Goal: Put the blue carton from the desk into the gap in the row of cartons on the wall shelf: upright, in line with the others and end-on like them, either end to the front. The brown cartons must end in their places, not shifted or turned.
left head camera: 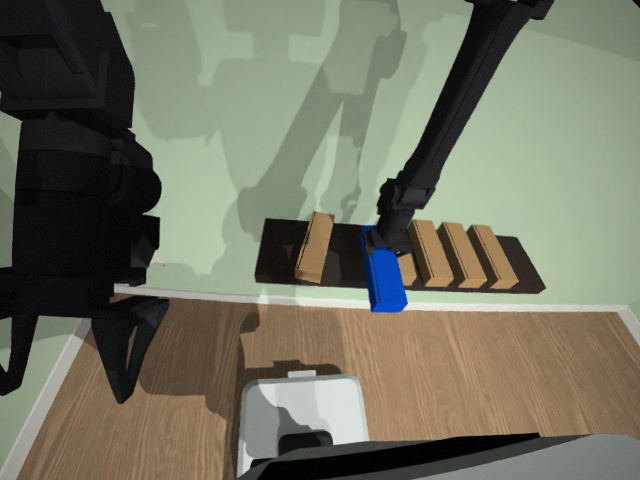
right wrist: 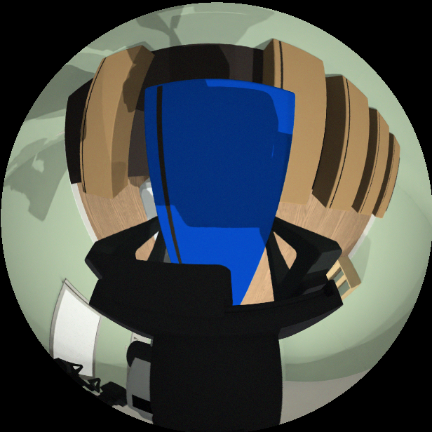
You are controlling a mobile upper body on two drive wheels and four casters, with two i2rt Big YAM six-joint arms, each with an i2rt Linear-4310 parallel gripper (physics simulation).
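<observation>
The blue carton (left head camera: 386, 281) (right wrist: 220, 160) is held lengthwise toward the wall, over the right part of the gap in the row. Its near end reaches past the front edge of the dark shelf (left head camera: 347, 260) (right wrist: 190, 60) in the head view. My right gripper (left head camera: 386, 250) (right wrist: 215, 218) is shut on it, one finger on each side. One brown carton (left head camera: 316, 248) (right wrist: 107, 125) stands left of the gap. Several stand to the right; the nearest brown carton (left head camera: 407, 268) (right wrist: 302, 125) is partly hidden by the blue one. Whether the blue carton touches the shelf is unclear. My left gripper (left head camera: 64, 395) is open and empty, far left.
The pale green wall (left head camera: 542, 155) is behind the shelf. A white bin (left head camera: 305, 403) stands on the wooden floor (left head camera: 465, 372) below. A grey and black edge (left head camera: 465, 459) crosses the bottom right of the head view. My left arm fills the left side.
</observation>
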